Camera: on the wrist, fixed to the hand. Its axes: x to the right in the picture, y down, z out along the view.
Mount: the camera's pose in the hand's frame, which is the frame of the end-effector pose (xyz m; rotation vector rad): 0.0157 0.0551 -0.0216 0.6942 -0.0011 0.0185
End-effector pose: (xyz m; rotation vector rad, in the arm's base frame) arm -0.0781 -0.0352 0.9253 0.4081 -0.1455 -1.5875
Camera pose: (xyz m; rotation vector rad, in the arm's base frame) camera -0.0191 -0.0510 0.9213 0.9365 -0.7083 -1.4861
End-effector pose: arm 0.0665 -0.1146 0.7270 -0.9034 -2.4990 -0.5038
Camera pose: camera 0.0983 -0.0770 0.7634 -0.6351 -2.3892 0.3634
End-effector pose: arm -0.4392 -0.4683 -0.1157 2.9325 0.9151 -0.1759
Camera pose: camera -0.3930 -0.5027 -0.0948 -2.4223 -0.6697 0.4130
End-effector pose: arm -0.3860 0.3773 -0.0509 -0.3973 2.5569 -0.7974
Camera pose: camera -0.4177 0.4251 -0.0724 -0.1448 2.0932 -1.5814
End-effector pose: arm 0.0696 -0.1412 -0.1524 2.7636 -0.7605 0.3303
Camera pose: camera 0.0506 -0.1878 -0.1175 -2.6063 0.6021 -0.5476
